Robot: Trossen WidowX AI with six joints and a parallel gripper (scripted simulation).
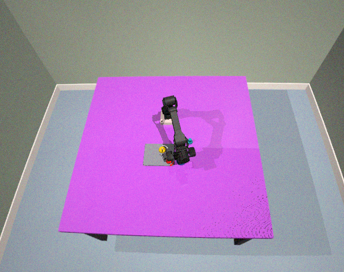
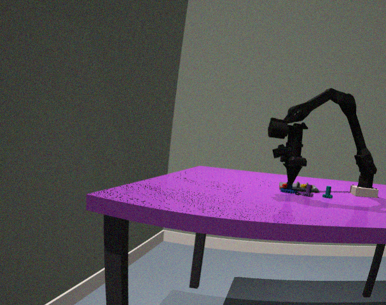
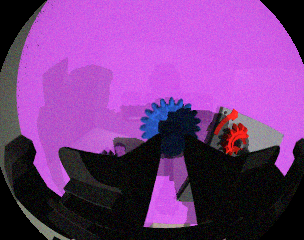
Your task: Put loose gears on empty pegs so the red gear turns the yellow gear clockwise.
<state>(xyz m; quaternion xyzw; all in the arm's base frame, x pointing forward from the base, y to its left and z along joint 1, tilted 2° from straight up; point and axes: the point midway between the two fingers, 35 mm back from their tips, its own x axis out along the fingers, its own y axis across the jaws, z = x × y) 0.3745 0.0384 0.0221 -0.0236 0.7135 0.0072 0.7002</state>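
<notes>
Now: gripper tip 8 cm to the left of the red gear, 1 cm past it and 1 cm above it. From my gripper tip the other things lie so: red arrow 6 cm to the right, 2 cm below, 1 cm ahead; purple gear 8 cm to the left, 6 cm behind, 1 cm below; blue gear 1 cm below.
</notes>
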